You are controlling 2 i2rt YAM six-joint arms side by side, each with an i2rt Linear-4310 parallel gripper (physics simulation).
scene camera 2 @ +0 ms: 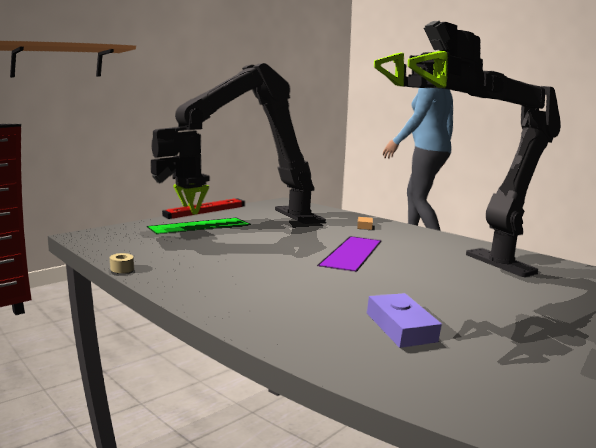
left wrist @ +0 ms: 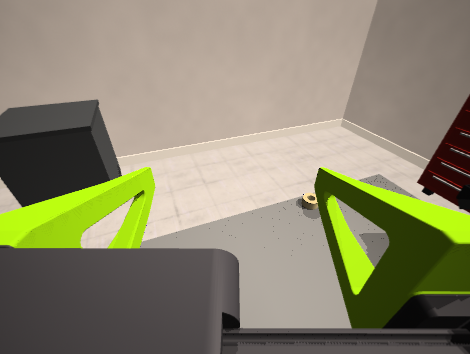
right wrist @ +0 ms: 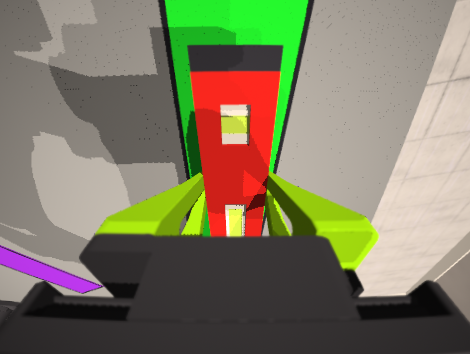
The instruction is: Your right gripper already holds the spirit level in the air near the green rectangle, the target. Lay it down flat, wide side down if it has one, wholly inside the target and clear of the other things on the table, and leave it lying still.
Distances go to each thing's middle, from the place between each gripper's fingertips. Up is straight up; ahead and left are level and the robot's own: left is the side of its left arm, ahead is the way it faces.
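The violet box (scene camera 2: 401, 318) is where I begin: my left gripper is 12 cm short of it, 13 cm to the right of it and 39 cm above it. The purple rectangle (scene camera 2: 350, 255) is 17 cm behind my left hand, 17 cm to the right of it and 41 cm below it. Counting from my left hand again, I find the green rectangle (scene camera 2: 229, 222) 41 cm below, 57 cm to the right and 5 cm behind, while the red spirit level (scene camera 2: 232, 203) is 57 cm to the right, 36 cm below and 7 cm behind.
From my right hand, the violet box is 70 cm to the left, 15 cm ahead and 2 cm below. The purple rectangle is 14 cm behind that same right hand, 41 cm to the left of it and 3 cm below it. As for the green rectangle, it is 2 cm behind my right hand, 1 cm to the left of it and 3 cm below it, and the red spirit level is 4 cm behind the hand, 1 cm to the left of it and 1 cm above it.
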